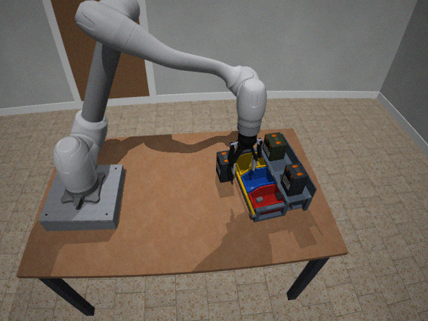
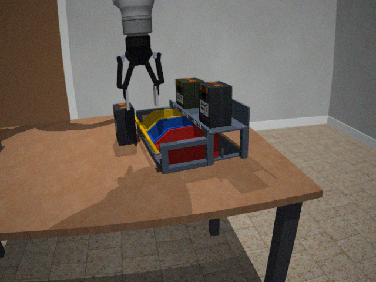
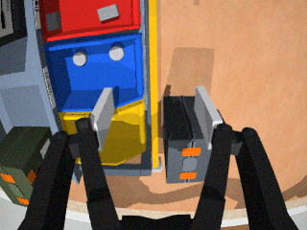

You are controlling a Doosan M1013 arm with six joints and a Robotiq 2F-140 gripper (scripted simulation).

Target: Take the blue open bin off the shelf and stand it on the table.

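Now: the yellow strip 110 mm below my hand. The rest, counted from my hand: yellow bin 90 mm ahead, 130 mm to the left, 130 mm below; then blue open bin 100 mm ahead, 20 mm to the left, 130 mm below; then black box 70 mm behind, 100 mm to the left, 110 mm below.
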